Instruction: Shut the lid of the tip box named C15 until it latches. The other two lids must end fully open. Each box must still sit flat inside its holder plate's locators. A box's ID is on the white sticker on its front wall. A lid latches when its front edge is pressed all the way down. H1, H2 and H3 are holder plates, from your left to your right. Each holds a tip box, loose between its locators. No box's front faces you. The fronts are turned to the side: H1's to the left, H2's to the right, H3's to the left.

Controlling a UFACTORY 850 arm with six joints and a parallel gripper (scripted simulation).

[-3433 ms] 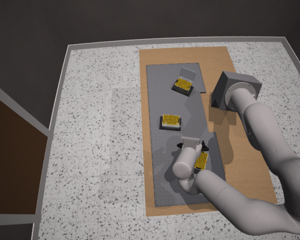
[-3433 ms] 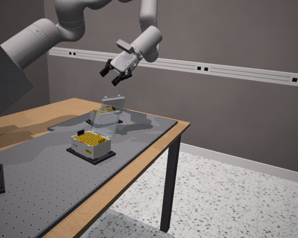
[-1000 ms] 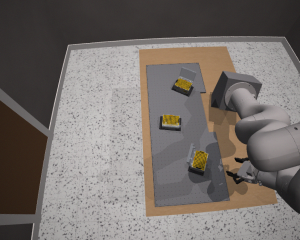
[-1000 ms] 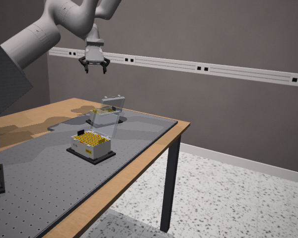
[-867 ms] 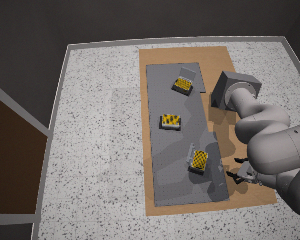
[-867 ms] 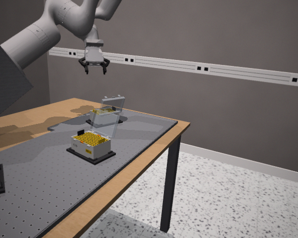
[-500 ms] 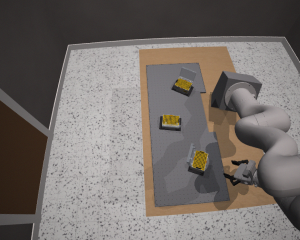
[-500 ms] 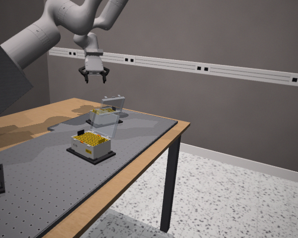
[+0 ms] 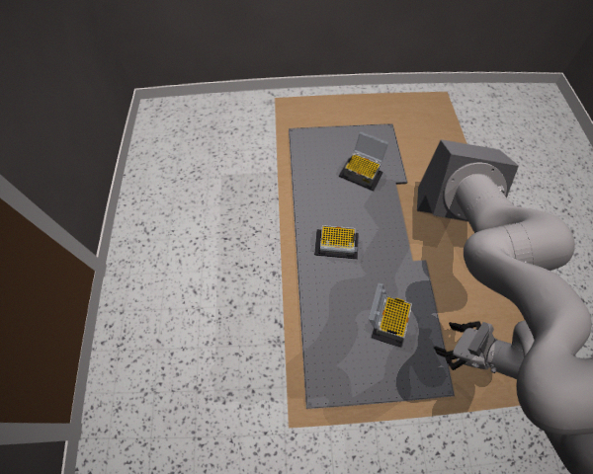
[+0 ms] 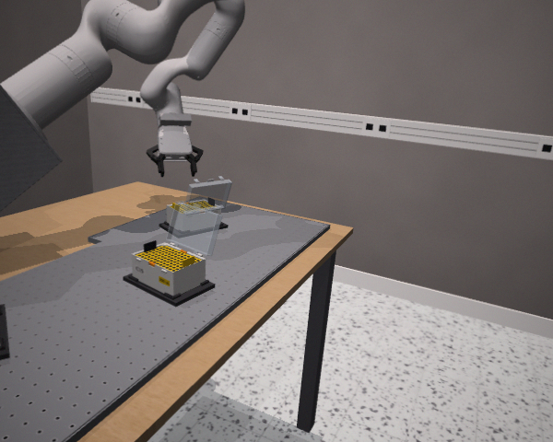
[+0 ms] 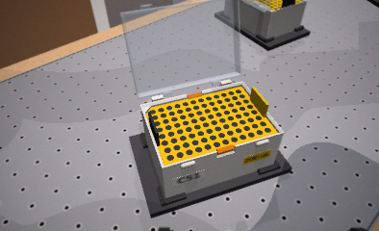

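Now: hand 190 mm short of the clear lid, 120 mm to the left of it and 10 mm above it. Round my hand: white tip box: 140 mm ahead, 100 mm to the right, 50 mm below.
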